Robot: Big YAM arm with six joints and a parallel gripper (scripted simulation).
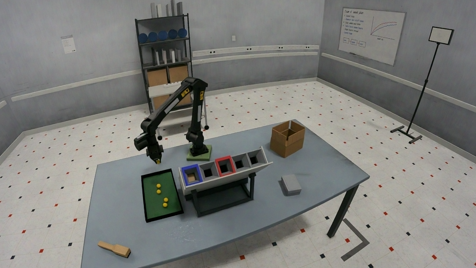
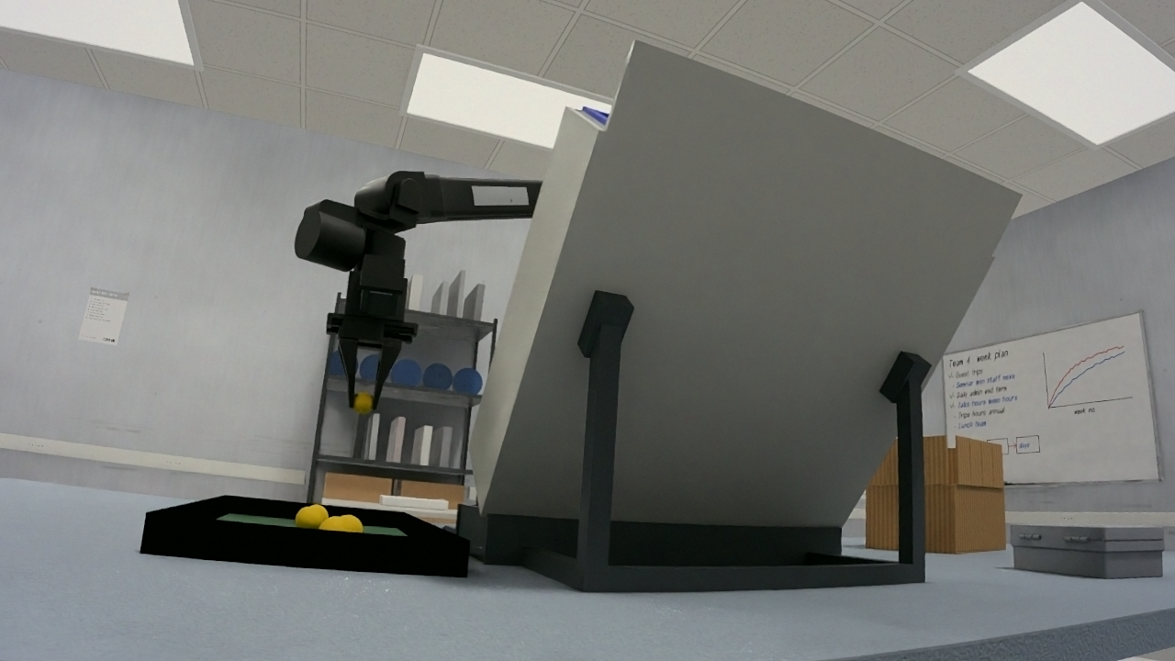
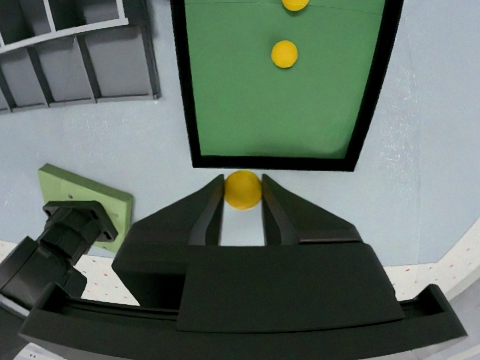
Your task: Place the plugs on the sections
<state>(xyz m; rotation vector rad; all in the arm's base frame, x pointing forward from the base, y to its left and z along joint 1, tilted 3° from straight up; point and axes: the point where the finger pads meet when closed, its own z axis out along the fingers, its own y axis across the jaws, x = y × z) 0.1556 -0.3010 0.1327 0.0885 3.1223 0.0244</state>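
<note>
My hand is 410 mm short of the red band, 270 mm to the right of it and 170 mm below it. Also, from my hand: blue band: 400 mm ahead, 120 mm to the left, 170 mm above; then cover: 260 mm ahead, 280 mm to the left, 60 mm above; then green tray: 120 mm ahead, 40 mm to the right, 140 mm below.
</note>
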